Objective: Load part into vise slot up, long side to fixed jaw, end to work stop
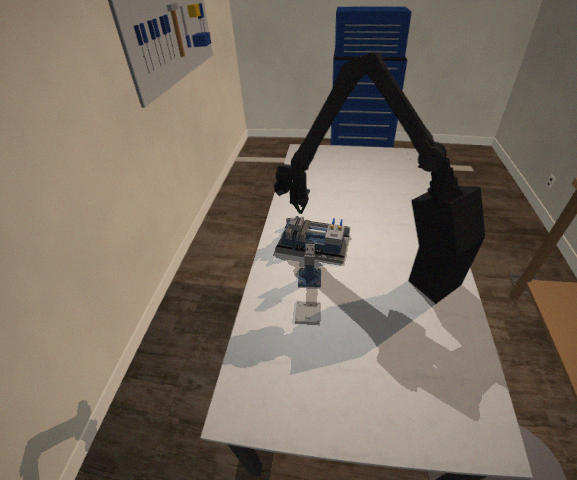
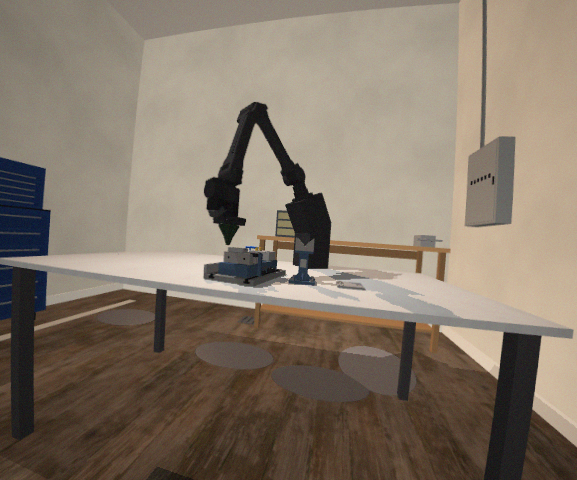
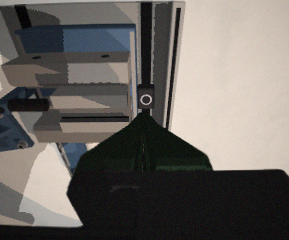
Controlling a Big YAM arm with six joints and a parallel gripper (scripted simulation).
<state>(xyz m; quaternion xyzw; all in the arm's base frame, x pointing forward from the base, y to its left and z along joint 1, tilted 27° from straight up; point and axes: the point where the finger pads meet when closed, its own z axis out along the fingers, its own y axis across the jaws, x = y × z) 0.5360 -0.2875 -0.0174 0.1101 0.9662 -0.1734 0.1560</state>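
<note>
Now: the part 40 mm to the left of my hand, 20 mm below it and 10 mm ahead of it. Also, from my hand: moving jaw: 70 mm to the left, 50 mm below, 20 mm behind; fixed jaw: 50 mm to the left, 50 mm below, 40 mm ahead; work stop rod: 110 mm to the left, 40 mm below, 30 mm ahead.
</note>
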